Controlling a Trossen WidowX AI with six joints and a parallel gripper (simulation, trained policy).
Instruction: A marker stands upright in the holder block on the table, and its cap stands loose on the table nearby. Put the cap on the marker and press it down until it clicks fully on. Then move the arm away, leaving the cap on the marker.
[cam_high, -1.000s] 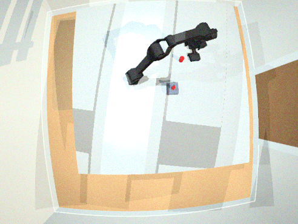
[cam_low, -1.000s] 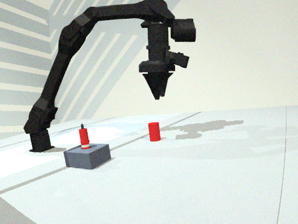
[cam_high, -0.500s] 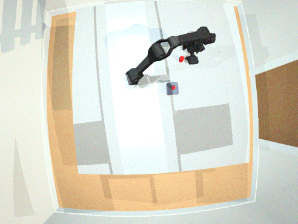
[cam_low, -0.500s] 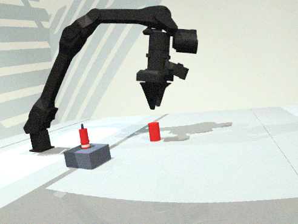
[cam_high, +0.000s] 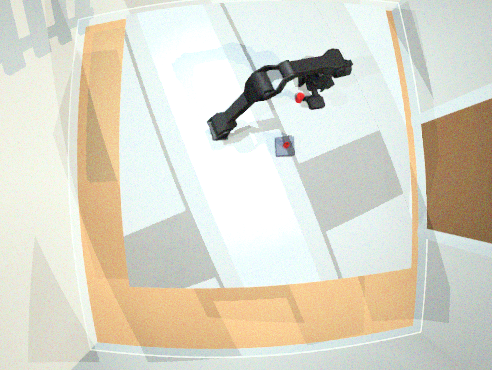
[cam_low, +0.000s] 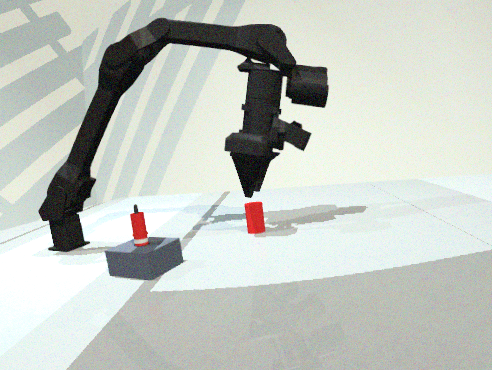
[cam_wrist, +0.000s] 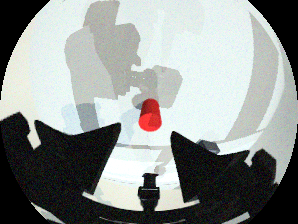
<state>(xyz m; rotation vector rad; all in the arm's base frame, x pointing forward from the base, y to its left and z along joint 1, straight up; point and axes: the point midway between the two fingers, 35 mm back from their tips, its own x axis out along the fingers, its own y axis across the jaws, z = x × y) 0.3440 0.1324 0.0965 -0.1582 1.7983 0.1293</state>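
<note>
Right now the red cap is 40 mm below my gripper tip. Round my gripper tip: grey holder block: 210 mm to the right, 80 mm behind, 50 mm below.
</note>
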